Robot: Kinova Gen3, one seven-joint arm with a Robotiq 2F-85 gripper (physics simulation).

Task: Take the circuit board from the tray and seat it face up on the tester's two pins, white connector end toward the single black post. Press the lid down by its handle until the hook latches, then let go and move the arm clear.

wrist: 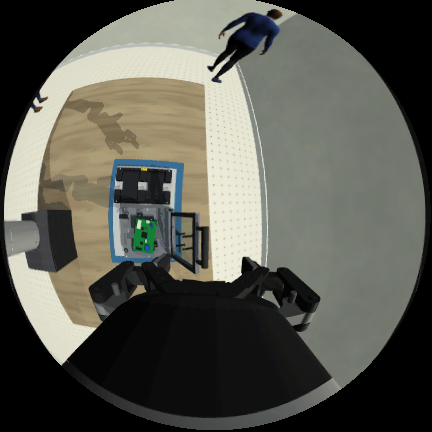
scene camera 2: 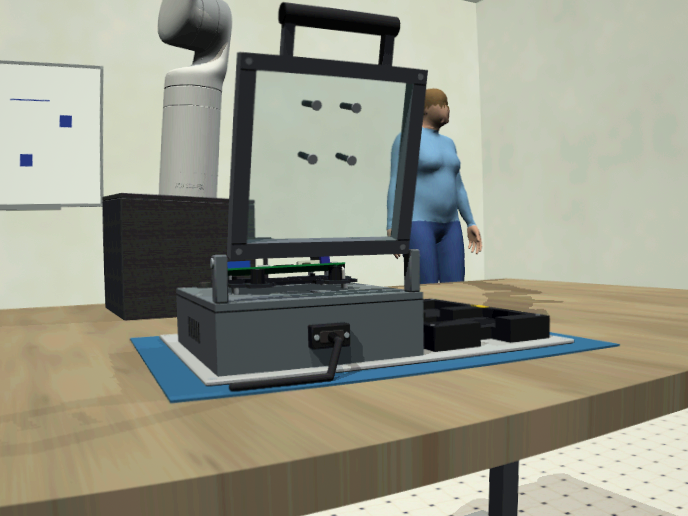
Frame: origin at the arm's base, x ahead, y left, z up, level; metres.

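Where they show: gripper, fingertip midpoint: [wrist: 205, 263]; arm's base, link origin: [scene camera 2: 187, 198].
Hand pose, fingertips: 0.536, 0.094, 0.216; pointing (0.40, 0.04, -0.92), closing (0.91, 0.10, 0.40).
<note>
Things, the pixels of their top centre, and the offset from my fingertips, as dx, dy, dz. "spot": a spot on its surface instead. Level surfaces: height alone.
- green circuit board, top centre: [scene camera 2: 277, 256] [wrist: 143, 236] -0.090, -0.034, -0.299
- blue mat, surface height: dz -0.388
- black cable, surface spot: [scene camera 2: 277, 382] spot: +0.053, -0.063, -0.384
The green circuit board [scene camera 2: 288, 268] [wrist: 145, 235] lies face up on the grey tester [scene camera 2: 266, 341] [wrist: 137, 210], turned a little askew to its sides. Its white connector end faces the tray side. Whether it sits on the two pins, and the single black post, I cannot make out. The framed clear lid [scene camera 2: 240, 161] [wrist: 195, 235] stands open and upright, its black handle [scene camera 2: 338, 19] [wrist: 205, 247] at the top. The black tray [scene camera 2: 522, 327] [wrist: 131, 186] beside the tester holds no board. My gripper [wrist: 205, 263] is open and empty, high above the table and apart from the lid; it does not show in the scene view.
A blue mat [scene camera 2: 166, 377] [wrist: 111, 225] lies under tester and tray. A black cable [scene camera 2: 277, 382] runs from the tester's back. The arm's base [scene camera 2: 191, 138] [wrist: 22, 237] stands on a dark block [scene camera 2: 166, 255] [wrist: 52, 240]. People stand beyond the table [scene camera 2: 83, 444] [wrist: 150, 110].
</note>
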